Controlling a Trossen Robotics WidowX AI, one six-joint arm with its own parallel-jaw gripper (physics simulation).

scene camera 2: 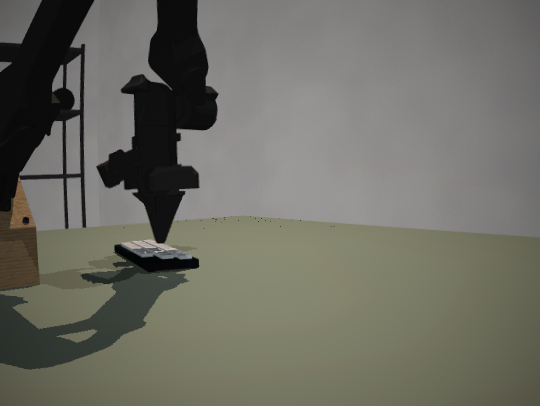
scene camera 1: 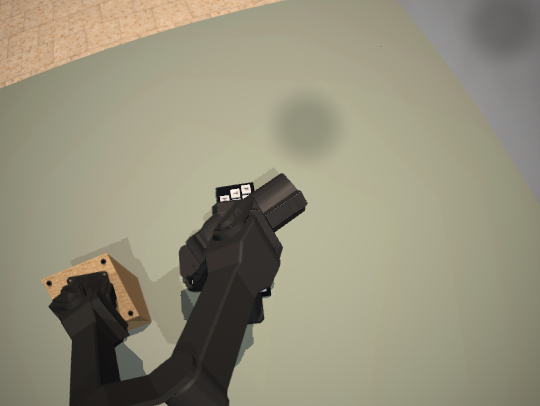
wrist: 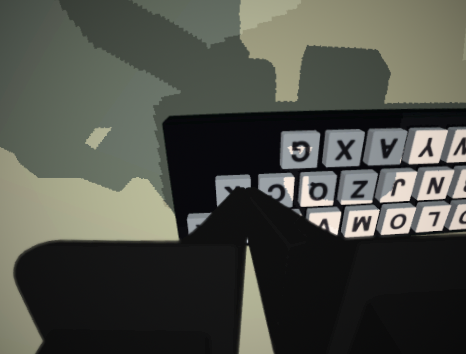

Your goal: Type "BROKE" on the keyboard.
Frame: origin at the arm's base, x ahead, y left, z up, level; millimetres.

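Where they show: gripper, between the fingertips: (scene camera 2: 160,243) (wrist: 244,198); arm's base, origin of its link: (scene camera 1: 92,293).
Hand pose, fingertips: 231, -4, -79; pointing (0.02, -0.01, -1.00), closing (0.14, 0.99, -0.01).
Each offset is from my fingertips to the top centre of the thing, as dx, dy, dz. "spot": to the spot under its first point.
The black keyboard @(+13, +71, -15) (scene camera 1: 235,193) (scene camera 2: 172,264) (wrist: 225,142) with pale letter keys lies flat; its lettering is upside down in the wrist view. My gripper (scene camera 2: 160,242) (wrist: 244,198) is shut and empty, pointing down. Its tips overlap a key @(+6, -5, -15) (wrist: 232,182) that looks like K, at the left end of the middle row, beside the C key @(+8, +15, -15) (wrist: 275,182). Whether they touch it is unclear. The O key @(+35, +80, -15) (wrist: 398,221) is farther right in the near row; the B key @(spot: +19, +113, -15) (wrist: 463,187) is cut by the right edge. E and R are not readable. In scene camera 1 the arm covers the fingertips and most keys.
A wooden block (scene camera 1: 131,295) (scene camera 2: 21,255) stands beside the keyboard, with a dark arm part on top. A dark shelf rack (scene camera 2: 83,145) stands at the back left. Arm shadows fall on the green surface around the keyboard.
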